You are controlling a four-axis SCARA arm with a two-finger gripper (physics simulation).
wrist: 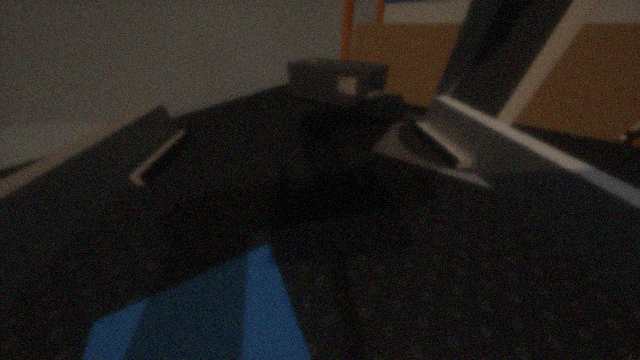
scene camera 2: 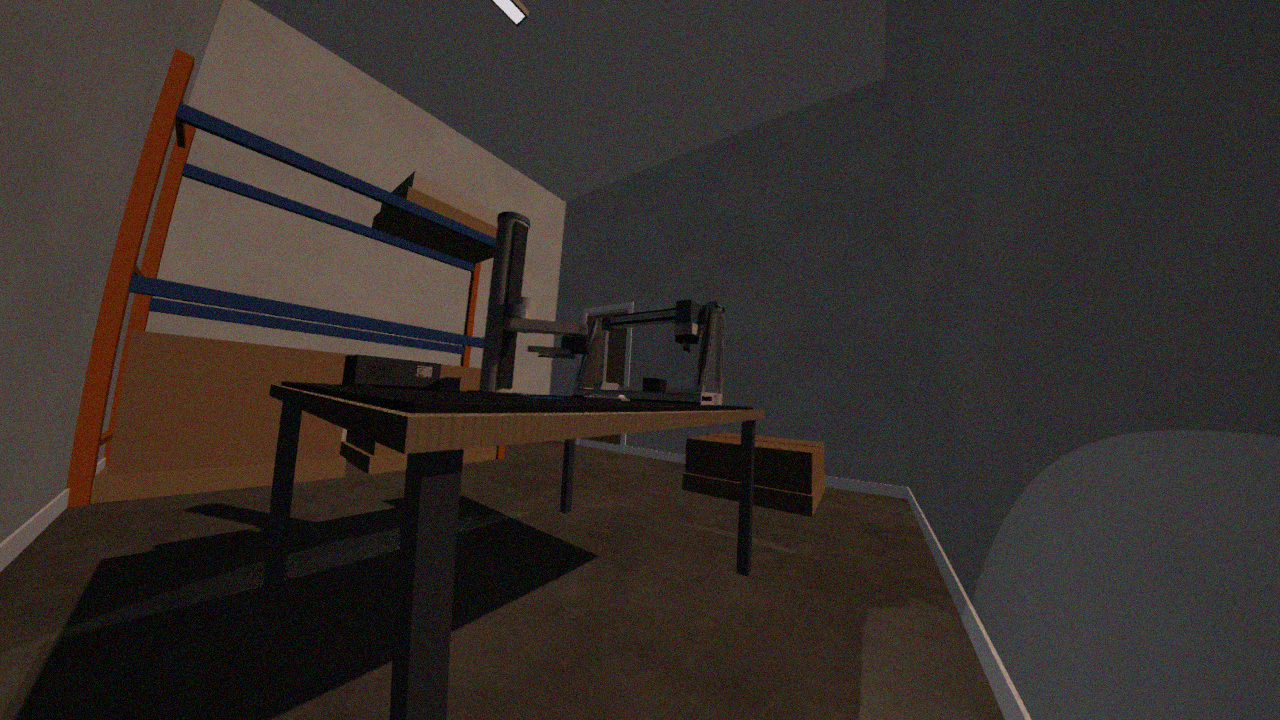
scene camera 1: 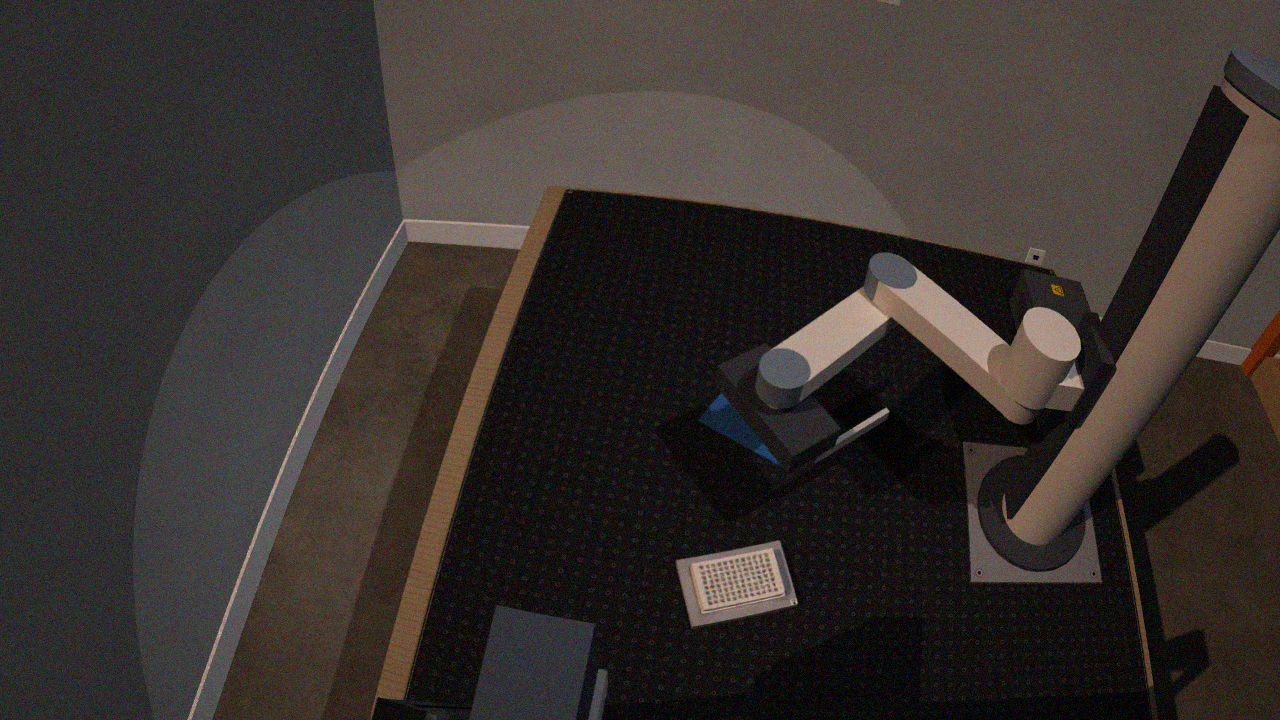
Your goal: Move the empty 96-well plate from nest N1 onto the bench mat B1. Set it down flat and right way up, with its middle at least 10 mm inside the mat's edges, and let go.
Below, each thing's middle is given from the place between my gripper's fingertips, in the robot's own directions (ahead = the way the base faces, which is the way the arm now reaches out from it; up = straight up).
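The white 96-well plate (scene camera 1: pixel 737 581) sits 150 mm below my hand, 140 mm ahead of it and 290 mm to the left of it. Counted from my hand again, the grey nest N1 (scene camera 1: pixel 687 585) is 290 mm to the left, 140 mm ahead and 160 mm below. As for the blue bench mat B1 (scene camera 1: pixel 721 416), I find it 170 mm below my hand, 30 mm to the right of it and 130 mm ahead of it.
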